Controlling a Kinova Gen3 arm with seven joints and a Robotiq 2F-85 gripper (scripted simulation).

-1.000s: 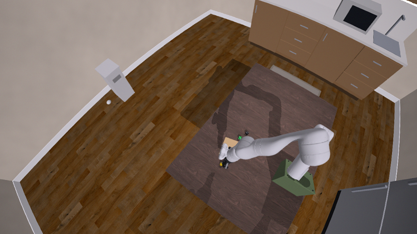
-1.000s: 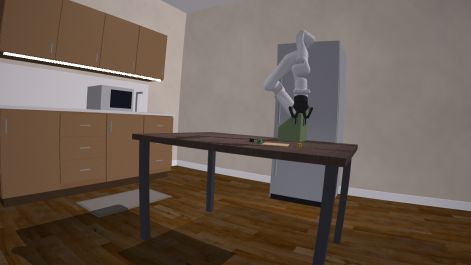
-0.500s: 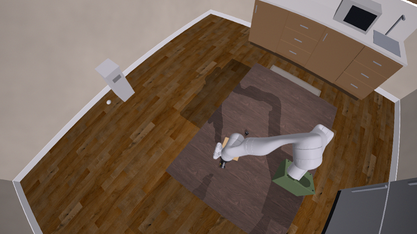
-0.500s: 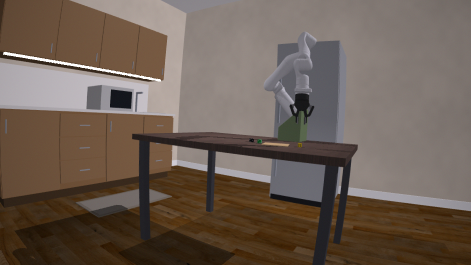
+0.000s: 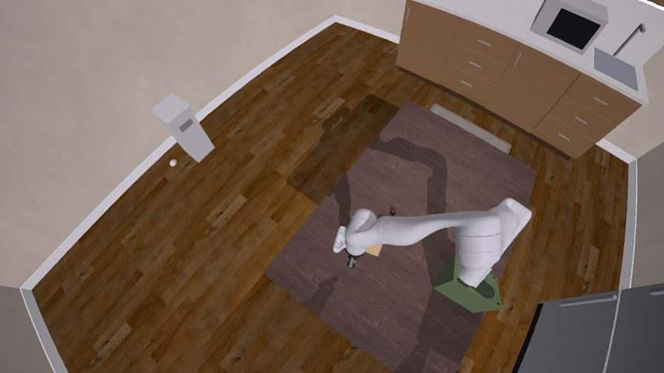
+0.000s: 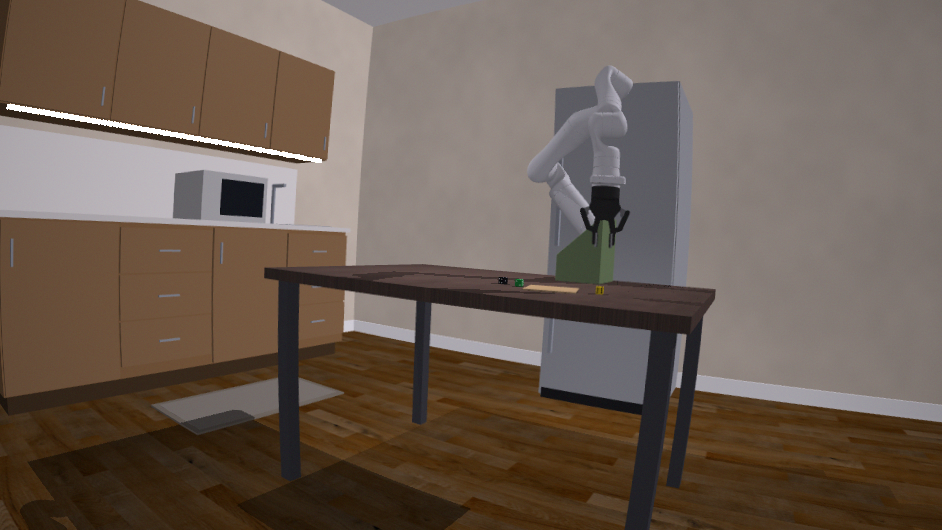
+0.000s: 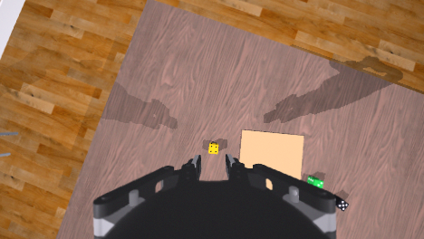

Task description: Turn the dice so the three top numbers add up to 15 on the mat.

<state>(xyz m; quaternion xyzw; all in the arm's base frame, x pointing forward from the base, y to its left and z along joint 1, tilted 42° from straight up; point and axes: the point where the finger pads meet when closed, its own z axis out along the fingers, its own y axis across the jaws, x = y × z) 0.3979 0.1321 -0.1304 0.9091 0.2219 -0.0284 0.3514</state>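
Right now my hand is 130 mm above the yellow die. The rest, counted from my hand: black die 300 mm to the right, 130 mm below; then green die 240 mm to the right, 130 mm below, 20 mm ahead; then tan mat 140 mm below, 130 mm to the right, 20 mm ahead.
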